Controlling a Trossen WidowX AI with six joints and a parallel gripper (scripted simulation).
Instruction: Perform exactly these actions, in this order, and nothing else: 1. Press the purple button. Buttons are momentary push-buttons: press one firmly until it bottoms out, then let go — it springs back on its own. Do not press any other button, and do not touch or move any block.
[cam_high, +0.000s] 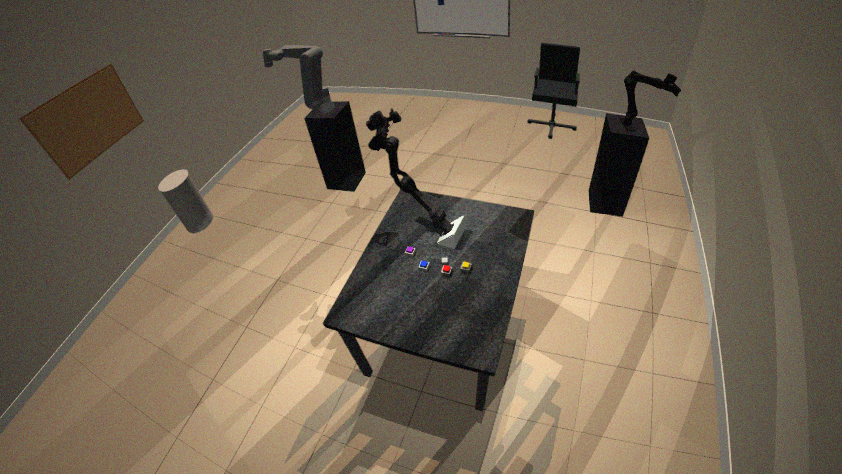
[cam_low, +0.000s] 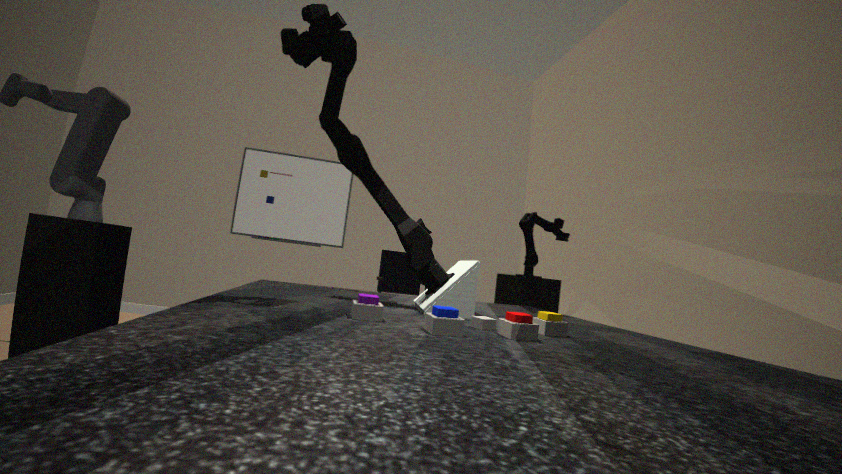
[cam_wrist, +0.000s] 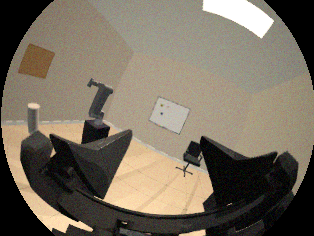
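Now: the purple button 64 cm below my gripper tip, 41 cm ahead of it and 19 cm to the left of it. The rest, counted from my gripper tip: blue button 64 cm below, 49 cm ahead, 29 cm to the left; red button 64 cm below, 50 cm ahead, 42 cm to the left; yellow button 64 cm below, 51 cm to the left, 46 cm ahead.
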